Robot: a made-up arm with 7 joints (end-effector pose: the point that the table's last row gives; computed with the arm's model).
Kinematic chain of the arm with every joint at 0, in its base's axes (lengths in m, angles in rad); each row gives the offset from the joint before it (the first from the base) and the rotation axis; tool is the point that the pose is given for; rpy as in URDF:
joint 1: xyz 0 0 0.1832 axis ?
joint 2: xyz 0 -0.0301 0.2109 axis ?
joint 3: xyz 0 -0.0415 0.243 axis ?
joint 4: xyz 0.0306 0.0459 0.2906 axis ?
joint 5: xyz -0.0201 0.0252 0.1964 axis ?
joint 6: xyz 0 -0.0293 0.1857 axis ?
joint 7: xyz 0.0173 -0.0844 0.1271 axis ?
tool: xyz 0 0 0 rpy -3.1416 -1.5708 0
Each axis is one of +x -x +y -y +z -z.
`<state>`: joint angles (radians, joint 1 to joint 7).
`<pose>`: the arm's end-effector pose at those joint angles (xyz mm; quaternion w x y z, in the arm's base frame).
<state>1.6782 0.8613 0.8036 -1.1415 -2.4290 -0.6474 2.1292</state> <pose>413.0 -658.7 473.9 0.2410 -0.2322 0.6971 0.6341</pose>
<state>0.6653 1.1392 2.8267 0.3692 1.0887 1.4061 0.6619</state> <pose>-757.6 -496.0 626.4 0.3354 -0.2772 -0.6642 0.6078</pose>
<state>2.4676 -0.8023 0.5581 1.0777 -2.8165 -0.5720 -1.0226</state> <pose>-794.2 297.1 826.4 0.6306 0.0191 0.3681 0.6830</pose>
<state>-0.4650 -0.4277 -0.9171 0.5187 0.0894 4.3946 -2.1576</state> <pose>261.4 -484.5 1028.9 0.5399 -0.7877 -0.2942 0.0377</pose>
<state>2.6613 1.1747 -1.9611 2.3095 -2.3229 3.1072 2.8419</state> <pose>514.7 174.2 601.2 0.5984 -0.4241 -0.1855 0.6539</pose>
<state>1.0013 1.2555 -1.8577 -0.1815 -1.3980 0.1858 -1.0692</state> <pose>-581.5 -728.9 812.3 0.2646 0.7771 -0.5678 -0.0600</pose>
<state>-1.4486 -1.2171 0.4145 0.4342 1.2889 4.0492 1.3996</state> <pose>238.7 -742.7 481.0 0.3041 -0.7069 0.1197 0.6273</pose>
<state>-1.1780 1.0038 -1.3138 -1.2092 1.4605 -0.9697 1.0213</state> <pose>43.1 691.0 884.4 0.6098 0.1780 -0.4655 0.6163</pose>
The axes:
joint 1: +z
joint 2: -y
joint 3: +z
joint 4: +y
joint 5: +z
joint 6: -y
joint 7: +x

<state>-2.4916 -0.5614 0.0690 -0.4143 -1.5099 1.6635 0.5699</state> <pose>-110.1 -212.4 1240.3 0.9910 0.0703 -0.0271 -0.1106</pose>
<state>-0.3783 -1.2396 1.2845 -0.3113 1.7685 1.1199 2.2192</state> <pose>853.3 -420.9 709.1 0.6731 0.3502 0.0280 0.6508</pose>
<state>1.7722 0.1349 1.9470 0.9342 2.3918 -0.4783 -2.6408</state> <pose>-152.0 -493.8 1160.5 0.6613 0.3959 0.4890 0.4085</pose>
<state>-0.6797 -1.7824 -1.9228 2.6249 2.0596 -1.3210 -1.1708</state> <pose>-108.4 -361.5 209.5 0.2027 -0.6237 0.6077 -0.4479</pose>
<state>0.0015 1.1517 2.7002 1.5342 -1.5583 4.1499 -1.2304</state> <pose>-733.3 92.1 412.2 0.8594 0.4959 0.1179 0.0396</pose>
